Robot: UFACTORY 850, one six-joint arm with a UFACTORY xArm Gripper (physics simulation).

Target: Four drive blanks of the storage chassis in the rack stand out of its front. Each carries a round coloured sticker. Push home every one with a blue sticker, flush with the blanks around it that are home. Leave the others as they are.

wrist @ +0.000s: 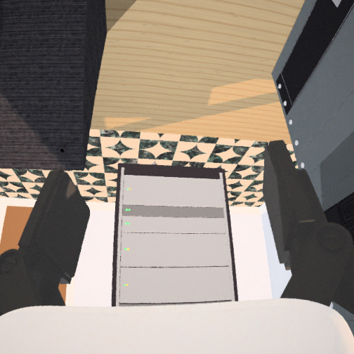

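Note:
My gripper [166, 178] is open, its two dark fingers wide apart at the left and right of the wrist view, with nothing between them. A dark-framed rack [172, 171] shows below the middle of the view, between and beyond the fingers. It holds light grey units [177, 250] and one darker grey strip [175, 211], with small green and yellow lights along their left side. No drive blanks and no coloured stickers can be made out, and I cannot tell whether this rack holds the storage chassis. The white body below the fingers hides the rack's lower part.
A large black box-like block [45, 80] fills the upper left. A blue-grey cabinet [325, 95] with a black panel and a row of light dots stands at the right, close to the right finger. A wooden surface [185, 55] and a patterned tile strip [157, 150] lie above the rack.

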